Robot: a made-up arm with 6 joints.
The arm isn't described. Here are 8 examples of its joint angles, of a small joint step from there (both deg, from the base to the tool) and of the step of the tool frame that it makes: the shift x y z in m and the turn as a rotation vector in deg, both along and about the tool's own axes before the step.
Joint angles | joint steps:
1: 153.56 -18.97 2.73 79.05 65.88 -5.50 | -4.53 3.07 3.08 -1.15 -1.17 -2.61
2: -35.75 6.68 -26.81 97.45 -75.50 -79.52 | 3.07 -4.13 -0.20 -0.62 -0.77 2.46
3: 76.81 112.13 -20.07 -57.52 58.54 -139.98 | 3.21 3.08 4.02 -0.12 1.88 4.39
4: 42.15 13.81 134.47 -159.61 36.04 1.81 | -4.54 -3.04 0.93 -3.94 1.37 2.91
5: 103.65 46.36 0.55 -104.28 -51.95 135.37 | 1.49 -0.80 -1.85 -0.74 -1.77 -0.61
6: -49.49 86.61 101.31 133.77 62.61 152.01 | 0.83 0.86 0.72 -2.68 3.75 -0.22
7: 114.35 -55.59 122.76 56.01 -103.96 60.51 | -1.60 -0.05 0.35 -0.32 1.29 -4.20
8: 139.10 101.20 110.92 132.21 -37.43 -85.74 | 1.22 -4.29 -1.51 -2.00 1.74 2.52
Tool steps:
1: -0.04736 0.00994 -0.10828 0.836 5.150 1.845
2: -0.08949 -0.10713 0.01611 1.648 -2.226 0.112
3: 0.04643 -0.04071 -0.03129 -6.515 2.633 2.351
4: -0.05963 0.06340 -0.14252 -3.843 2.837 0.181
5: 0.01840 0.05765 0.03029 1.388 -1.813 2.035
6: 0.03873 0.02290 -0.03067 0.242 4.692 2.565
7: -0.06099 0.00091 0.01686 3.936 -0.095 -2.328
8: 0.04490 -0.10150 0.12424 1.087 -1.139 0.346
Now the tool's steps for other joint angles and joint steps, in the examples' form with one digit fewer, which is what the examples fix.
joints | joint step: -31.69 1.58 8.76 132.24 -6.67 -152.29 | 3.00 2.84 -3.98 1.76 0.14 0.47
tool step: 0.0558 0.1263 -0.1973 -3.50 6.13 3.47
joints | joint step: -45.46 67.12 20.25 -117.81 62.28 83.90 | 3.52 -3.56 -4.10 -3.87 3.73 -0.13
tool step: -0.1367 0.0021 -0.0813 -0.89 2.29 -1.35
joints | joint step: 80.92 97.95 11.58 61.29 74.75 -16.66 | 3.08 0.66 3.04 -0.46 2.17 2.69
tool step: 0.0968 0.0046 0.0488 -4.92 -4.38 0.85
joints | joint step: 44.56 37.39 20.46 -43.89 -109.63 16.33 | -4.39 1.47 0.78 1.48 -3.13 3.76
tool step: -0.0745 -0.1072 -0.1231 -0.55 -0.24 1.28
